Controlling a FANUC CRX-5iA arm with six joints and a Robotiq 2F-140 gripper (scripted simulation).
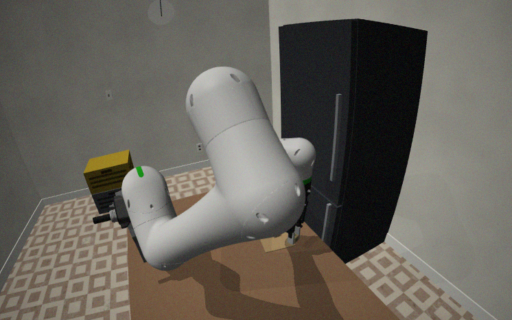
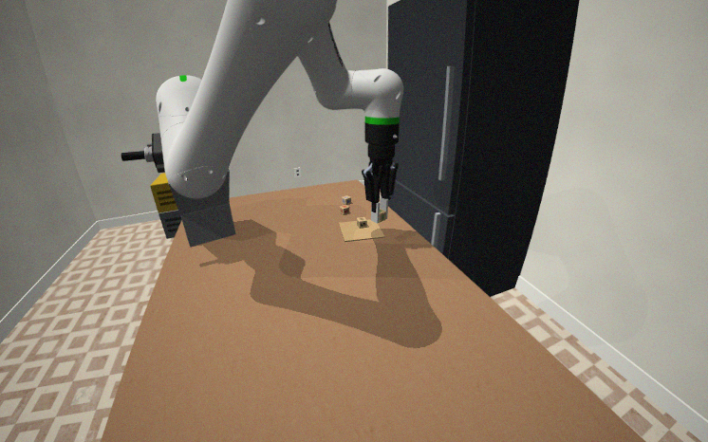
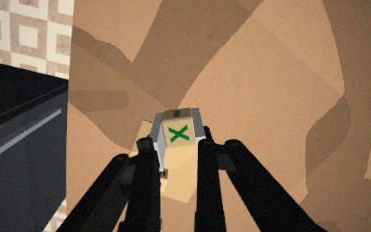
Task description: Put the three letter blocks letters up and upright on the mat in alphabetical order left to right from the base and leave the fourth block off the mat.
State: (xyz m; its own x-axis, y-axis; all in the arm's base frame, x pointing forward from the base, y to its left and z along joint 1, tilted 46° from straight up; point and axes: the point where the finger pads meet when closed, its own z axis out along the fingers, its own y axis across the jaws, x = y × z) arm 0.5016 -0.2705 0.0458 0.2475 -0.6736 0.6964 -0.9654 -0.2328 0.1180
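The tan mat lies 10 mm ahead of my hand, 130 mm to the left of it and 130 mm below it. Round my hand: R block: 20 mm ahead, 290 mm to the left, 120 mm below; then block marked 9: 20 mm ahead, 150 mm to the left, 120 mm below; then X block: 20 mm below.
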